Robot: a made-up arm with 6 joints.
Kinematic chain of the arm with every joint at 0, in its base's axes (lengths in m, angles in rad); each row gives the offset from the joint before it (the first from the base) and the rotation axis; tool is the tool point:
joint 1: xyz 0 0 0.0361 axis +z
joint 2: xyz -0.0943 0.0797 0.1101 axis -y
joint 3: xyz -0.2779 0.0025 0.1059 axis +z
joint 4: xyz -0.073 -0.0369 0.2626 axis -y
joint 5: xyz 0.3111 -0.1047 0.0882 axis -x
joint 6: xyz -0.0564 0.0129 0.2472 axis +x
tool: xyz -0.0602 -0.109 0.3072
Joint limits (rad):
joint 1: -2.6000..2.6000
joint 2: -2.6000..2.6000
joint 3: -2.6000..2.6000
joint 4: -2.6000..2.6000
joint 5: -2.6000..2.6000
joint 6: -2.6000..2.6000
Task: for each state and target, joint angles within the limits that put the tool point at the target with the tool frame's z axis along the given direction. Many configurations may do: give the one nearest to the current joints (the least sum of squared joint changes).
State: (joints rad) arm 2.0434 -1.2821 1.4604 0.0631 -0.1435 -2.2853
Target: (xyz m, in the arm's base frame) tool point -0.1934 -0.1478 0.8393 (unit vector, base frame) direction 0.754 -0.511 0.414
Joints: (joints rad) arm 2.5880 -0.6657 1.5126 -0.0776 -0.7899 -2.6000
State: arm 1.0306 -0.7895 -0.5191 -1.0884 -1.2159 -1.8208
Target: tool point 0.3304 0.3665 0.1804 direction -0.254 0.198 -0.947
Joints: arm 1.5993 -1.6468 -0.7937 -1.0430 -1.0105 -2.0004
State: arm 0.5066 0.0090 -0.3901 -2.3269 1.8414 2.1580
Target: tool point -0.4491 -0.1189 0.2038 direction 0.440 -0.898 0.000
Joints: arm 0.0345 0.2779 -0.6364 -1.7007 2.0759 2.6000
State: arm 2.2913 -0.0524 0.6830 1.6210 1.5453 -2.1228
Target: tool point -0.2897 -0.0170 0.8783 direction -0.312 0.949 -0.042
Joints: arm 1.4399 -0.5912 0.4712 2.0569 1.4240 -1.6815
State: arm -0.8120 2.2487 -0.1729 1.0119 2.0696 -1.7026
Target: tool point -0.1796 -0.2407 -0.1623 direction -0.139 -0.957 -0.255
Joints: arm -0.4884 2.4060 -0.4362 0.3302 2.6000 -2.0808
